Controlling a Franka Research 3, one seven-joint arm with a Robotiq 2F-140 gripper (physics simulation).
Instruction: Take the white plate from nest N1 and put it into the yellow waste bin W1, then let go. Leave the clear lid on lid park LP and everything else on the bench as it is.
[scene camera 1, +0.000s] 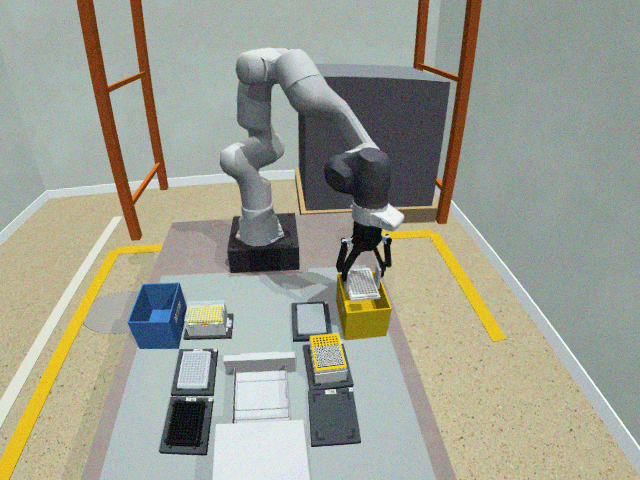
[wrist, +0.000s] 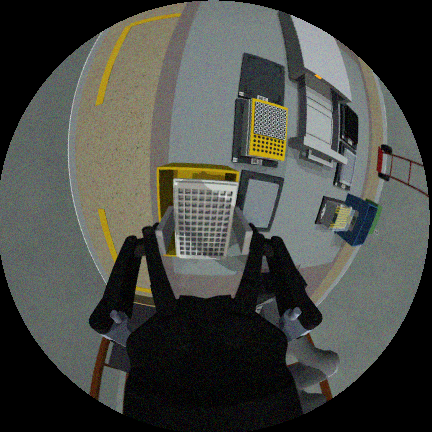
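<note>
The white plate (scene camera 1: 363, 285) (wrist: 204, 220), with a grid of wells, is between the finger pads of my gripper (scene camera 1: 363, 277) (wrist: 203, 215). The gripper is shut on its two long sides. The plate is over the opening of the yellow waste bin W1 (scene camera 1: 366, 322) (wrist: 200, 167) and looks roughly level; its exact height against the rim is hard to tell. The clear lid (scene camera 1: 311, 318) (wrist: 261, 202) lies on a dark-framed park beside the bin. Nest N1 (scene camera 1: 333, 418) (wrist: 261, 77) is a bare dark nest. The bin floor is partly hidden by the plate.
A yellow-topped rack (scene camera 1: 328, 353) (wrist: 270, 125) stands between the lid park and N1. A blue bin (scene camera 1: 157, 330) (wrist: 357, 220) stands across the bench beside a yellow tip box (scene camera 1: 205, 317). A white plate (scene camera 1: 194, 369), a black plate (scene camera 1: 186, 421) and a white device (scene camera 1: 261, 449) are farther forward.
</note>
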